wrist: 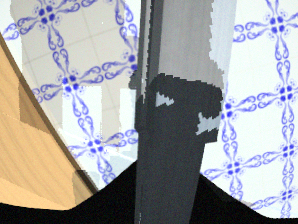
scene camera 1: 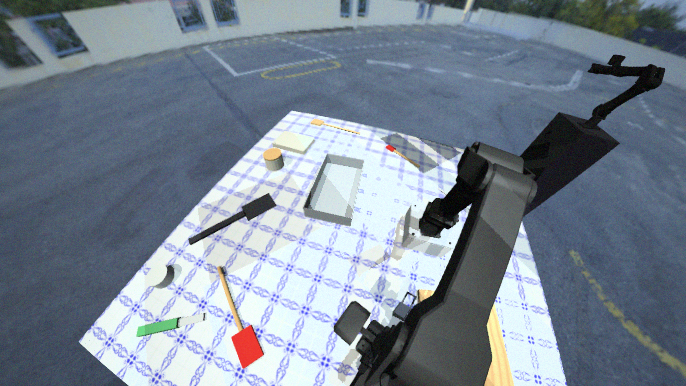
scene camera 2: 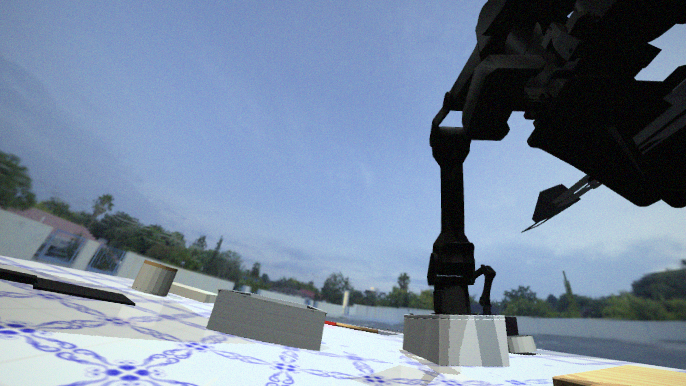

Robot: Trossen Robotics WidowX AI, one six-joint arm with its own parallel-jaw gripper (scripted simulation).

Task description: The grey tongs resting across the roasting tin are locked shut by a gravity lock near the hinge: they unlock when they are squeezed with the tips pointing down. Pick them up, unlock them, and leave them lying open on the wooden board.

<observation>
I see my gripper (scene camera 2: 669, 204), a black spatula (scene camera 1: 264, 203) and a grey roasting tin (scene camera 2: 248, 315).
My gripper also shows in the wrist view (wrist: 160, 164) and in scene camera 1 (scene camera 1: 377, 347). The grey roasting tin shows as well in scene camera 1 (scene camera 1: 332, 197). The wrist view does not show the black spatula: it is out of frame.
</observation>
